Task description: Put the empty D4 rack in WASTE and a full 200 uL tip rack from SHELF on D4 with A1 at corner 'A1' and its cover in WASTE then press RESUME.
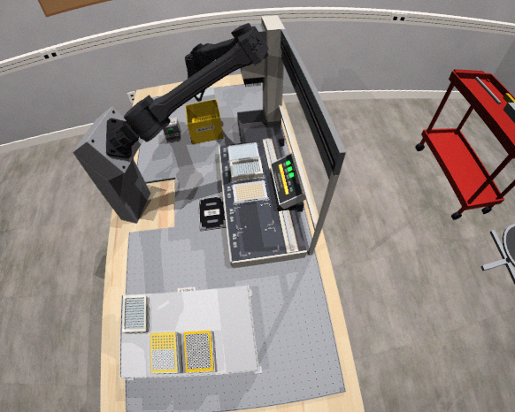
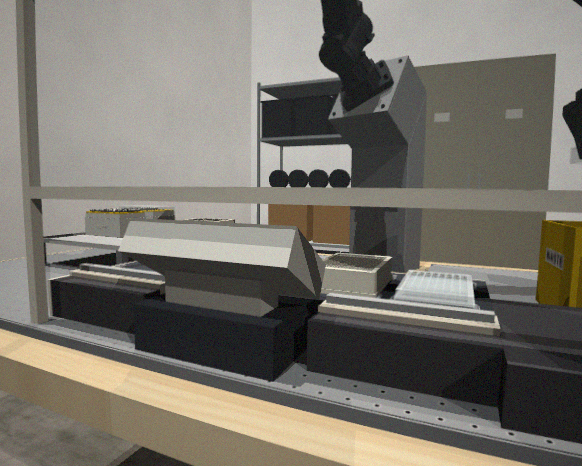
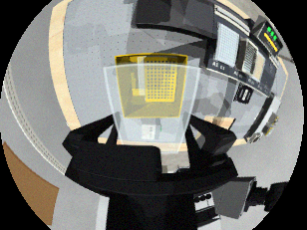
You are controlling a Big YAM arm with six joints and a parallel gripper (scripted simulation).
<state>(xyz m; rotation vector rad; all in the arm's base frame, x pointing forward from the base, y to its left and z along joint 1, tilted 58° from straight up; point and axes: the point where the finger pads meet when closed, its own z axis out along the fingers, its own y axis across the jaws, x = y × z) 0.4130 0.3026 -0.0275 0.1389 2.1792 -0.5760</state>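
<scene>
Right now the clear cover is 10 mm above my hand. Also, from my hand: clear plate 30 mm ahead, 280 mm to the right, 180 mm below; yellow waste bin 190 mm below; resume box 150 mm behind, 60 mm to the left, 170 mm below.
</scene>
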